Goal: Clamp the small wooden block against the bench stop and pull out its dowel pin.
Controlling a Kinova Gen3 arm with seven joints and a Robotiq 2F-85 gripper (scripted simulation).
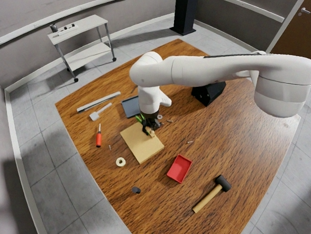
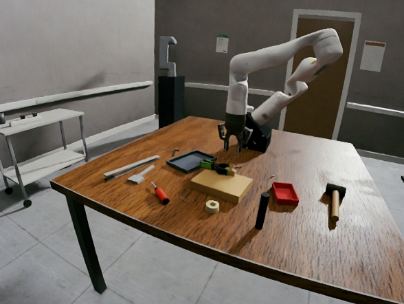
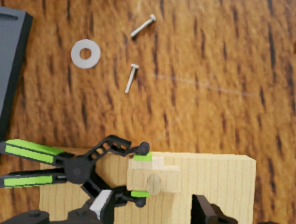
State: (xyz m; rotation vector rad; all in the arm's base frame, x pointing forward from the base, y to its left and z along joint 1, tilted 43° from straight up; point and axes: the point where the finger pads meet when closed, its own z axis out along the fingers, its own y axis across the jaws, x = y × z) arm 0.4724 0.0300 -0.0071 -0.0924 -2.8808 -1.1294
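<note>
Now: the pale dowel pin 9 cm below my hand. The rest, counted from my hand: wooden block (11 cm below); bench board (12 cm below, 6 cm ahead, 1 cm to the right); red bin (23 cm to the left, 14 cm below, 1 cm ahead).
</note>
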